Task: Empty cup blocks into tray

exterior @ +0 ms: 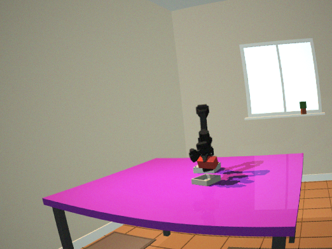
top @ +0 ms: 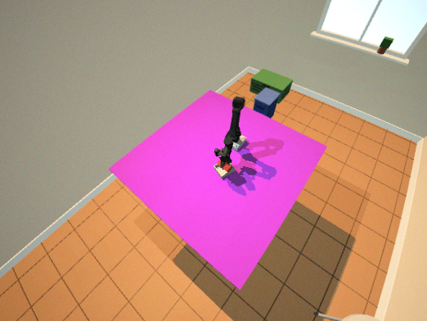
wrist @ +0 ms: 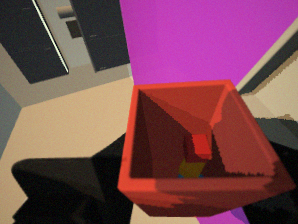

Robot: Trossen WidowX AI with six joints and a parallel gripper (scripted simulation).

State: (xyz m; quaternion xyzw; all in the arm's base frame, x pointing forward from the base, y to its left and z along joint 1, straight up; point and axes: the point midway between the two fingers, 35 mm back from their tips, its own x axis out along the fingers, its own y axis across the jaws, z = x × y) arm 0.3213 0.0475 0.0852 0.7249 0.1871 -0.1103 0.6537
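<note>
Now: gripper tip 20 mm past the red block and 10 mm to the right of it. From my gripper tip the other things lie so: blue block: 20 mm behind, 40 mm to the left, 10 mm above; red square cup: 20 mm behind, 30 mm to the left, 10 mm above.
</note>
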